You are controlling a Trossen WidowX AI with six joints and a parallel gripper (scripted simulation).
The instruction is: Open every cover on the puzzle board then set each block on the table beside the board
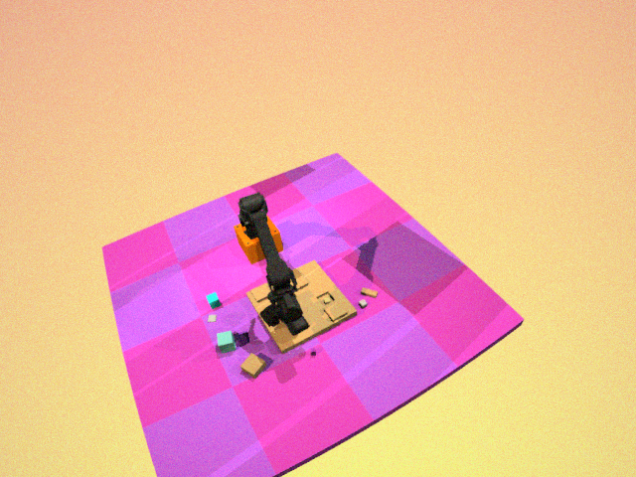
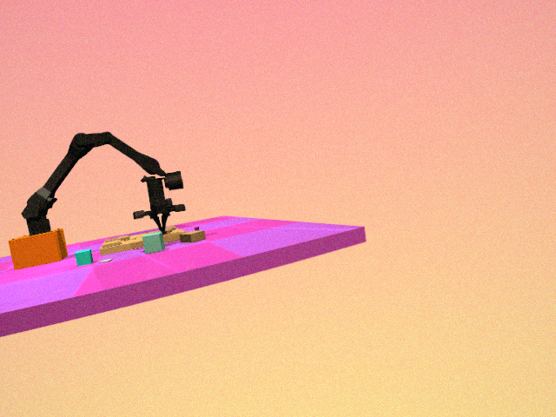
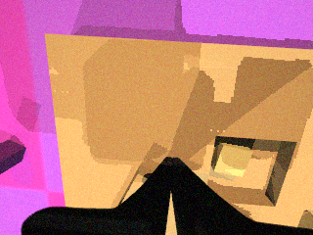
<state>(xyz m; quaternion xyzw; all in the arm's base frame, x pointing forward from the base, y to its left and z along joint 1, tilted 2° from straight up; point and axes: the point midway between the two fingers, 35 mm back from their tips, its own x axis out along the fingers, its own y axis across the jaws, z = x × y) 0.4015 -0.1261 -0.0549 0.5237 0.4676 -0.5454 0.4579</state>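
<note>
My gripper tip is 130 mm short of the tiny dark piece, 10 mm to the left of it and 10 mm above it. Round my gripper tip: teal cube (280 mm behind, 160 mm to the right); then brown block (50 mm ahead, 190 mm to the right, 10 mm below).
</note>
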